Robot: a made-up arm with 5 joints.
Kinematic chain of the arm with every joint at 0, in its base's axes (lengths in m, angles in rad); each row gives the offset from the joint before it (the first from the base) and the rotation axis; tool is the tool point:
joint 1: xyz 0 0 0.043 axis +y
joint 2: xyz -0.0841 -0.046 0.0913 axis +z
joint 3: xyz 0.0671 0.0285 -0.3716 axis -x
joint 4: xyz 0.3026 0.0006 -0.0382 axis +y
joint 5: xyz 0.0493 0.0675 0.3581 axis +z
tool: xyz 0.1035 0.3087 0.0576
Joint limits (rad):
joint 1: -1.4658..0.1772
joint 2: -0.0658..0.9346
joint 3: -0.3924..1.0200
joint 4: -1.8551..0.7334
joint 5: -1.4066..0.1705
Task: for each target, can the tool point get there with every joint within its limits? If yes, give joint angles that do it. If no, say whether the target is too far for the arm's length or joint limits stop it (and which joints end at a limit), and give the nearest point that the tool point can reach.
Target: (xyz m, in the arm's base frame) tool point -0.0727 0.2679 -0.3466
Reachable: yes | joints -0.8916 0.6103 0.4799 -1.5398 -0.4764
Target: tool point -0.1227 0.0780 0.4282
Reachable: yes | joints -1.2174 0.1142 -0.1396 -0.6473 -1.0813
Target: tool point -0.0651 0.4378 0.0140
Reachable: yes | joints -1.0607 0.3543 0.2100 -0.8851 -0.2623
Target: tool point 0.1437 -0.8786 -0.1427
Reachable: no: joint limits stop it (at a limit: joint 1, joint 2, joint 3, joint 4, joint 5) | nearest point 0.0734 -0.1730 -0.1021 | short by 0.710 m
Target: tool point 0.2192 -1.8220 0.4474
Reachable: no: too far | nearest point 0.2067 -0.2277 0.4244 | short by 1.595 m
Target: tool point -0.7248 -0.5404 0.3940
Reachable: no: joint limits stop it (at a limit: joint 1, joint 2, joint 3, joint 5) | nearest point -0.1745 -0.2252 0.3466 | short by 0.636 m
